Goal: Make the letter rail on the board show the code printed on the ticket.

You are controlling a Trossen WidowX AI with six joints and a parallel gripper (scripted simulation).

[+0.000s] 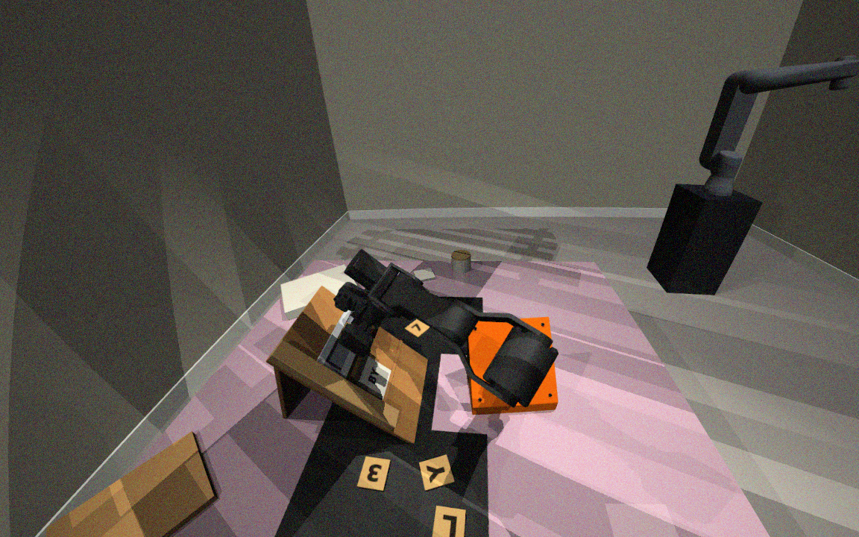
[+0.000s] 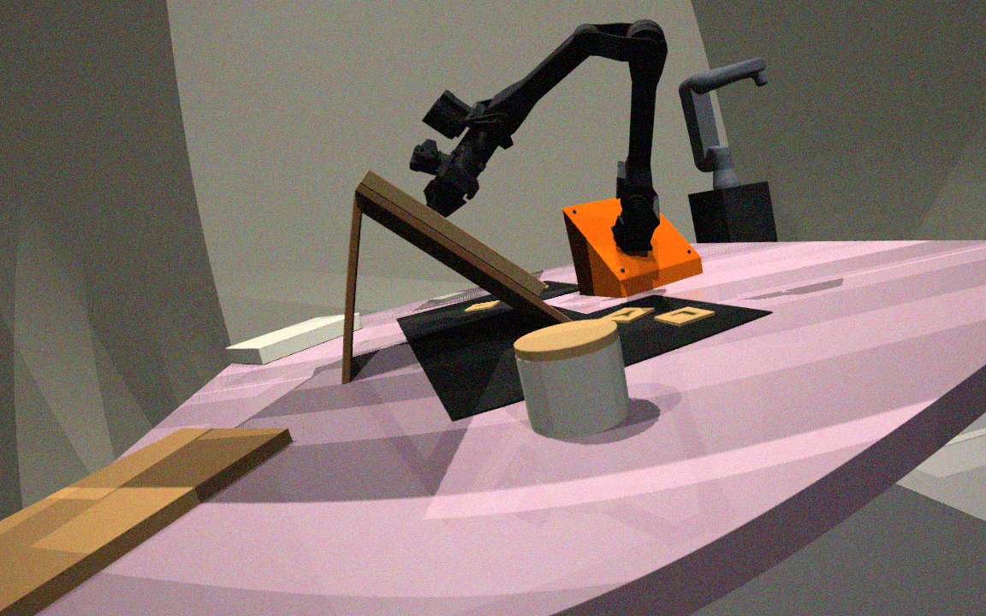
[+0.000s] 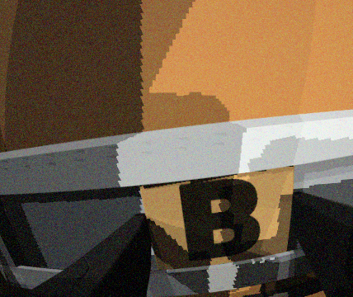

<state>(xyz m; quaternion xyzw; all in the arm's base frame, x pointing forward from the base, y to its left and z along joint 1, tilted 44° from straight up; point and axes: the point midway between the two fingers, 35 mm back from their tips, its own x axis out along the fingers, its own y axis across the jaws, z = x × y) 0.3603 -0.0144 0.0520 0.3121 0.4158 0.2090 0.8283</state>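
Right now my gripper tip is 7 cm past the white ticket, 5 cm to the right of it and 7 cm above it. The rest, counted from my gripper tip: black mat (17 cm behind, 1 cm to the right, 18 cm below); b tile (right at my gripper tip); 7 tile (10 cm behind, 22 cm to the right, 17 cm below).
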